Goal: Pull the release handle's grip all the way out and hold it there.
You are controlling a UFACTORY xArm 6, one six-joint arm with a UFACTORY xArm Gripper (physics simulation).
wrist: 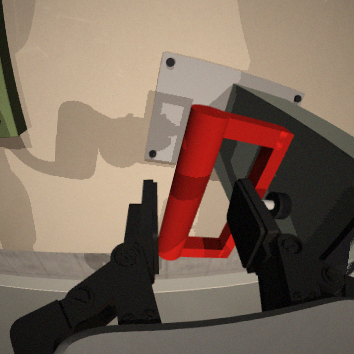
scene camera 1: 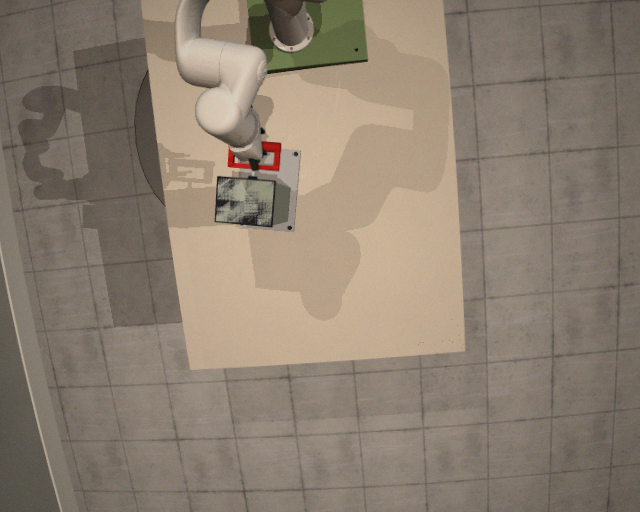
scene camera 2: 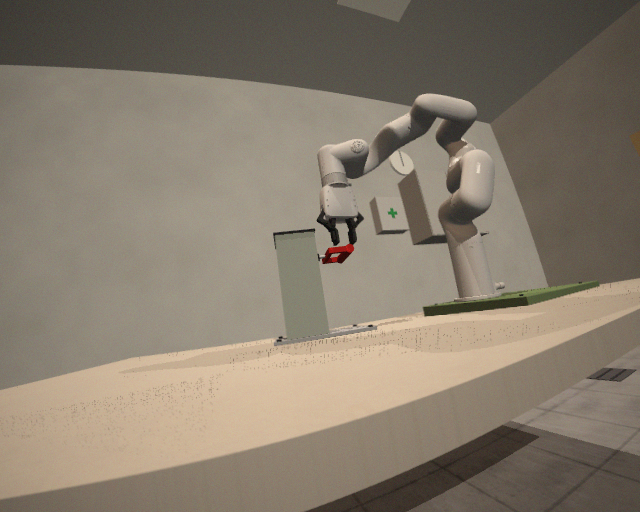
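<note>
The release handle's red grip [scene camera 1: 272, 146] [scene camera 2: 349, 249] [wrist: 192, 185] is a round bar on a red rectangular frame. A short light stem [wrist: 269, 204] joins the frame to a tall grey-green housing [scene camera 1: 245, 202] [scene camera 2: 301, 282] [wrist: 320, 160]. A gap separates the frame from the housing. My gripper [scene camera 1: 259, 161] [scene camera 2: 343, 241] [wrist: 194, 199] is open about halfway, pointing down with its tips close above the handle. In the wrist view the bar shows between the two fingers, nearer the left one at its lower end. The fingers are not closed on it. Whether a tip touches the red frame is unclear.
The housing stands on a grey base plate [scene camera 1: 293, 176] [scene camera 2: 362, 328] [wrist: 200, 75] bolted to the beige table [scene camera 1: 373, 293] [scene camera 2: 240, 427]. The arm's green mounting board [scene camera 1: 341, 48] [scene camera 2: 475, 305] [wrist: 7, 100] lies behind. A first-aid box [scene camera 2: 392, 213] hangs on the wall.
</note>
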